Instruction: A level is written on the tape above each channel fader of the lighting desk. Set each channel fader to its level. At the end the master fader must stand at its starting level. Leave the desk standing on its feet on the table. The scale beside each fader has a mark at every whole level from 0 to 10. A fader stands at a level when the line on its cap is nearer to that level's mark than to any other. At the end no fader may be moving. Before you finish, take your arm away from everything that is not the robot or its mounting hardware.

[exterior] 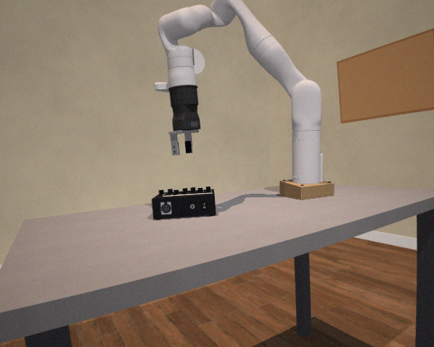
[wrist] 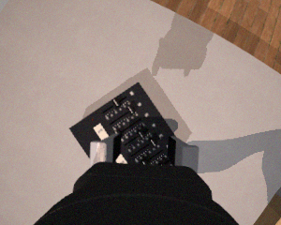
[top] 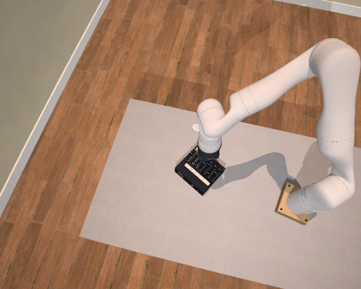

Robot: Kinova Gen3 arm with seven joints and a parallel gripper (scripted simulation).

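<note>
Now: the master fader cap 120 mm below my hand, 70 mm ahead of it and 20 mm to the right of it.
</note>
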